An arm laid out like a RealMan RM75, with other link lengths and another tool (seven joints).
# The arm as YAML. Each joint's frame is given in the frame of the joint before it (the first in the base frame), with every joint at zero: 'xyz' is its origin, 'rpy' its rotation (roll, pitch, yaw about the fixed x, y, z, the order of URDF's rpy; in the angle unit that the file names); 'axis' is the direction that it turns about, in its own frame. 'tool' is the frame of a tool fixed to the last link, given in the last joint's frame.
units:
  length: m
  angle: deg
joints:
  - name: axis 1
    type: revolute
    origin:
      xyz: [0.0, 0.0, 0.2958]
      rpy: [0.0, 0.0, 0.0]
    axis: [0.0, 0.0, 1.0]
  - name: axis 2
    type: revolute
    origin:
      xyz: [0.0, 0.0, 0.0]
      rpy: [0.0, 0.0, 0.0]
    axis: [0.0, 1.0, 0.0]
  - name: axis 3
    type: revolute
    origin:
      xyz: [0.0, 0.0, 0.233]
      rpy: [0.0, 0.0, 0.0]
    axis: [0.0, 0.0, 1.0]
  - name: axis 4
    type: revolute
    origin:
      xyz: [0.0, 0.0, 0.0]
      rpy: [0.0, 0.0, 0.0]
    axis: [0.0, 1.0, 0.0]
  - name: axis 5
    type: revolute
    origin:
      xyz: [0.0, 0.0, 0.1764]
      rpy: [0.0, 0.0, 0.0]
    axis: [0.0, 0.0, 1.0]
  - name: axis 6
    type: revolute
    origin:
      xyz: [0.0, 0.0, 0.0]
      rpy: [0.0, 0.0, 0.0]
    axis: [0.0, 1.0, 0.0]
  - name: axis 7
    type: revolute
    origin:
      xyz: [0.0, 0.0, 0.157]
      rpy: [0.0, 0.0, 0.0]
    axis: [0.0, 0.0, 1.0]
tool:
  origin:
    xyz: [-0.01, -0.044, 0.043]
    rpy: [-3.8, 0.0, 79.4]
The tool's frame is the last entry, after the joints.
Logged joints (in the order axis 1, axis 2, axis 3, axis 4, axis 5, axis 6, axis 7), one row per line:
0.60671, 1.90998, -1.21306, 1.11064, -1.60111, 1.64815, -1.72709
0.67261, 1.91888, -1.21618, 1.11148, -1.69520, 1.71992, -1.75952
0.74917, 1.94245, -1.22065, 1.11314, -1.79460, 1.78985, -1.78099
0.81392, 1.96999, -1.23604, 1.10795, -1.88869, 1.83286, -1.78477
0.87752, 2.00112, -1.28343, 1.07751, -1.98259, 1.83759, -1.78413
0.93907, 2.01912, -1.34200, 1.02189, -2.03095, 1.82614, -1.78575
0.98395, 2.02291, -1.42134, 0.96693, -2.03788, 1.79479, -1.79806
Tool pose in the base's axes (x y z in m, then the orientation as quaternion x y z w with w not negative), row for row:
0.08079, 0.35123, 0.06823, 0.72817, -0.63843, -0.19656, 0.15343
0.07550, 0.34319, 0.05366, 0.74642, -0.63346, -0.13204, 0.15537
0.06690, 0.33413, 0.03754, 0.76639, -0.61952, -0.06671, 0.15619
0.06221, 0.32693, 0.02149, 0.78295, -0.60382, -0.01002, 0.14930
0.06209, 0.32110, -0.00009, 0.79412, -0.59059, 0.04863, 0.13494
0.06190, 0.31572, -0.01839, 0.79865, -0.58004, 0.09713, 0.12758
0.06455, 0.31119, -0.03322, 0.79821, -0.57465, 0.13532, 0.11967
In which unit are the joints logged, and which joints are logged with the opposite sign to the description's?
The joints are logged in radians. Opposite sign: axis 4, axis 6, axis 7.
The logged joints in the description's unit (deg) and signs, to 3 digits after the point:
34.762, 109.434, -69.503, -63.635, -91.737, -94.432, 98.955
38.538, 109.944, -69.682, -63.683, -97.128, -98.544, 100.813
42.924, 111.294, -69.938, -63.778, -102.823, -102.551, 102.043
46.634, 112.872, -70.820, -63.481, -108.214, -105.015, 102.260
50.278, 114.656, -73.535, -61.737, -113.594, -105.286, 102.223
53.805, 115.687, -76.891, -58.550, -116.365, -104.630, 102.316
56.376, 115.904, -81.437, -55.401, -116.762, -102.834, 103.021

